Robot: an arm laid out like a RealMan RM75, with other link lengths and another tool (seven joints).
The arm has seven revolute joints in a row. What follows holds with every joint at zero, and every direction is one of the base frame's. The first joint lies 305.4 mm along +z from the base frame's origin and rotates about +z. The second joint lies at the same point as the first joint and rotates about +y. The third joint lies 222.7 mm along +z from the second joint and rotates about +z. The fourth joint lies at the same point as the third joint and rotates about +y. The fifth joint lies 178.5 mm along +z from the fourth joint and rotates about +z. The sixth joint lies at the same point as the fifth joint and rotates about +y. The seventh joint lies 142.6 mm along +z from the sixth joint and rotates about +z. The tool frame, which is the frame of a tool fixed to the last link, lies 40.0 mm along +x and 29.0 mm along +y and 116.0 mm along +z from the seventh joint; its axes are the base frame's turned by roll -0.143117, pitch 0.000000 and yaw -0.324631 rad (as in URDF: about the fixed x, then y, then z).
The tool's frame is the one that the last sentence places.
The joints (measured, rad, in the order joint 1, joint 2, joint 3, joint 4, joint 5, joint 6, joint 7), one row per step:
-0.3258, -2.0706, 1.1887, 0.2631, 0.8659, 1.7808, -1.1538
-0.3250, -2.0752, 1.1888, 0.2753, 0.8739, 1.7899, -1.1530
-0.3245, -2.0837, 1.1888, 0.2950, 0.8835, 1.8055, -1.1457
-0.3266, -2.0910, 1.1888, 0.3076, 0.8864, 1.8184, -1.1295
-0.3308, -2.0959, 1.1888, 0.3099, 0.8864, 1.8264, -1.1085
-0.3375, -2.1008, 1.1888, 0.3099, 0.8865, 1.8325, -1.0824
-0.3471, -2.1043, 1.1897, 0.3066, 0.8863, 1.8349, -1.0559
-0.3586, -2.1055, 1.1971, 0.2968, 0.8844, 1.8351, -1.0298
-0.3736, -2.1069, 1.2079, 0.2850, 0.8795, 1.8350, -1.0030
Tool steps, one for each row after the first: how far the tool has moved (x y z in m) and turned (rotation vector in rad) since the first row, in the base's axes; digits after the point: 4 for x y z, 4 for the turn. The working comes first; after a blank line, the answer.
Tool pose at each row, in the base's axes (x y z in m, rotation vector in rad; the steps are taken from these numbers as rounded here):
-0.0970, 0.2881, 0.1071, -2.1411, -1.0478, -1.9540
-0.0929, 0.2848, 0.1069, -2.1588, -1.0300, -1.9648
-0.0860, 0.2793, 0.1071, -2.1850, -0.9905, -1.9833
-0.0803, 0.2751, 0.1076, -2.2022, -0.9449, -1.9967
-0.0767, 0.2726, 0.1075, -2.2114, -0.9071, -2.0012
-0.0729, 0.2706, 0.1067, -2.2210, -0.8653, -2.0017
-0.0694, 0.2696, 0.1053, -2.2308, -0.8278, -1.9974
-0.0667, 0.2689, 0.1023, -2.2441, -0.8011, -1.9886
-0.0631, 0.2684, 0.0991, -2.2592, -0.7735, -1.9815

0.0041, -0.0033, -0.0002, 0.0003, -0.0017, -0.0203
0.0110, -0.0088, 0.0000, 0.0082, -0.0043, -0.0546
0.0167, -0.0130, 0.0005, 0.0248, -0.0045, -0.0829
0.0203, -0.0155, 0.0004, 0.0423, -0.0015, -0.1008
0.0241, -0.0175, -0.0004, 0.0626, 0.0046, -0.1187
0.0276, -0.0185, -0.0018, 0.0810, 0.0133, -0.1341
0.0303, -0.0192, -0.0048, 0.0919, 0.0242, -0.1470
0.0339, -0.0197, -0.0080, 0.1018, 0.0343, -0.1623

